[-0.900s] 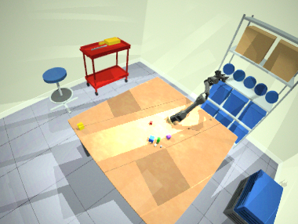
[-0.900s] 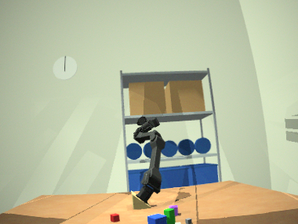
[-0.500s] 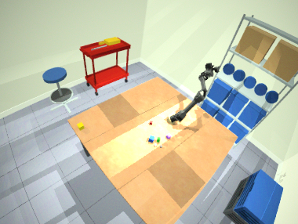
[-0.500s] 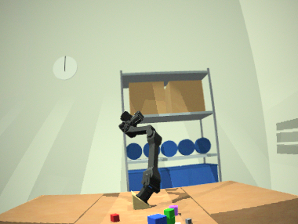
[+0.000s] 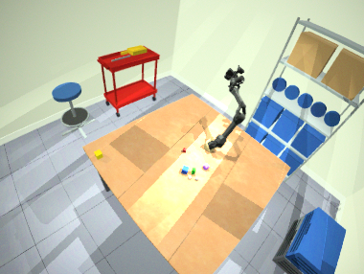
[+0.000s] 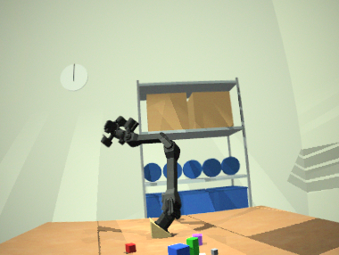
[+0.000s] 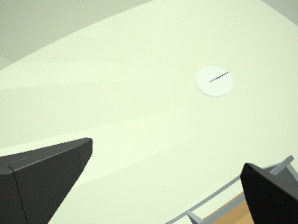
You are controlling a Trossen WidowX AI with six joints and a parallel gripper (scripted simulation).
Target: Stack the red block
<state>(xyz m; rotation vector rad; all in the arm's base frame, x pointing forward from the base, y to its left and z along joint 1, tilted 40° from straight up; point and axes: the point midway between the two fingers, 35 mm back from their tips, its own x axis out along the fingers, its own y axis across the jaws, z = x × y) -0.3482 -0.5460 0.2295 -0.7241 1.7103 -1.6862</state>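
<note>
Right now my gripper tip is 640 mm short of the red block, 520 mm above it and 200 mm to the right of it. Also, from my gripper tip: blue block: 760 mm ahead, 520 mm below, 350 mm to the left; then yellow block: 1240 mm ahead, 510 mm below, 110 mm to the right; then purple block: 600 mm ahead, 520 mm below, 420 mm to the left.
</note>
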